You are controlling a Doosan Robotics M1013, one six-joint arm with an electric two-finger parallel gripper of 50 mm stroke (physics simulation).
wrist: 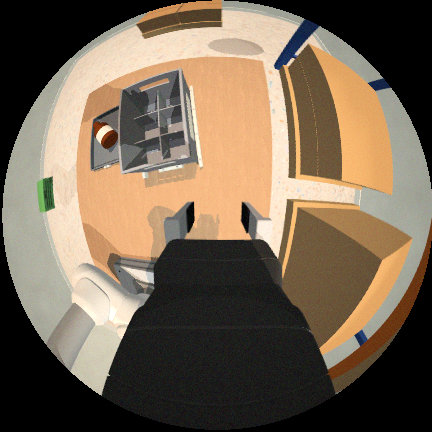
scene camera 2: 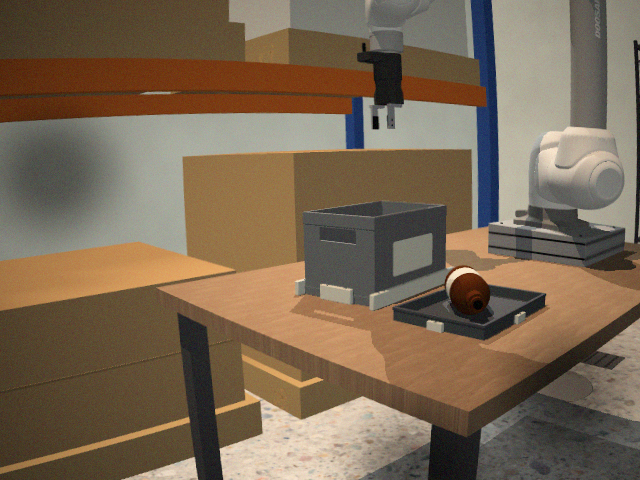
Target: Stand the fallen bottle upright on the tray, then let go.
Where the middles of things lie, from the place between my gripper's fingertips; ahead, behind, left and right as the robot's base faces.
Right now my hand is 45 cm to the right of the brown bottle (scene camera 2: pixel 469 293), 31 cm above it and 22 cm short of it.
